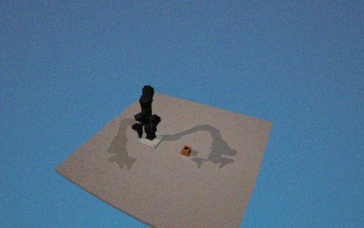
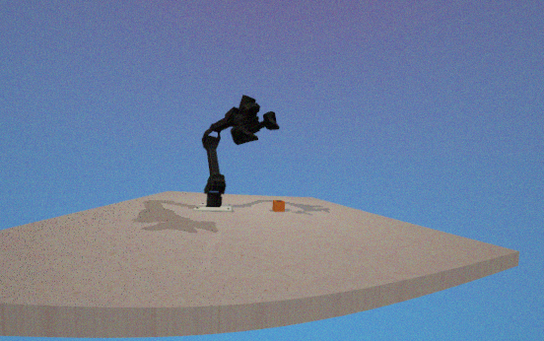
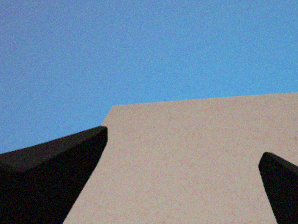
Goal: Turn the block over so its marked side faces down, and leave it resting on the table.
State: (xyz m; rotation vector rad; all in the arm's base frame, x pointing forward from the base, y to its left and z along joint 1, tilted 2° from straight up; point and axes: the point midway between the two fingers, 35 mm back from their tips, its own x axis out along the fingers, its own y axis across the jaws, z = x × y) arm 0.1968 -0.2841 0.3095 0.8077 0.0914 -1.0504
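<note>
The block lies 28 cm to the left of my gripper tip, 28 cm below it and 11 cm ahead of it.
</note>
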